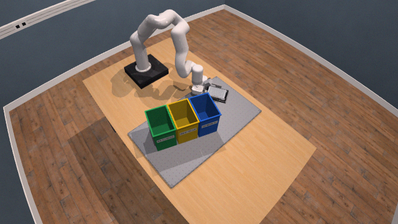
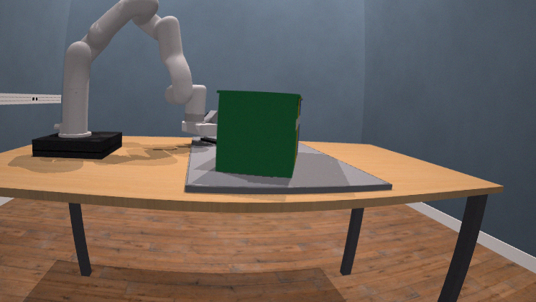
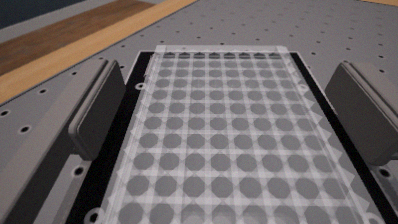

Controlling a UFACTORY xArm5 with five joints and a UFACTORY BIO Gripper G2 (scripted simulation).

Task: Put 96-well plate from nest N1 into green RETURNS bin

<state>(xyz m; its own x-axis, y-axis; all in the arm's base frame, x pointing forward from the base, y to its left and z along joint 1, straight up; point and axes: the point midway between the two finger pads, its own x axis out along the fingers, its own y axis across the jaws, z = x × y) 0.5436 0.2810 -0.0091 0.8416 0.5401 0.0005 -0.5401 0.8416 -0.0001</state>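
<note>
The clear 96-well plate is 1 cm below my hand. From my hand the other things lie so: black plate nest N1 (3 cm below); then yellow bin (37 cm to the right, 9 cm ahead, 6 cm above); then blue bin (24 cm to the right, 13 cm ahead, 6 cm above).
</note>
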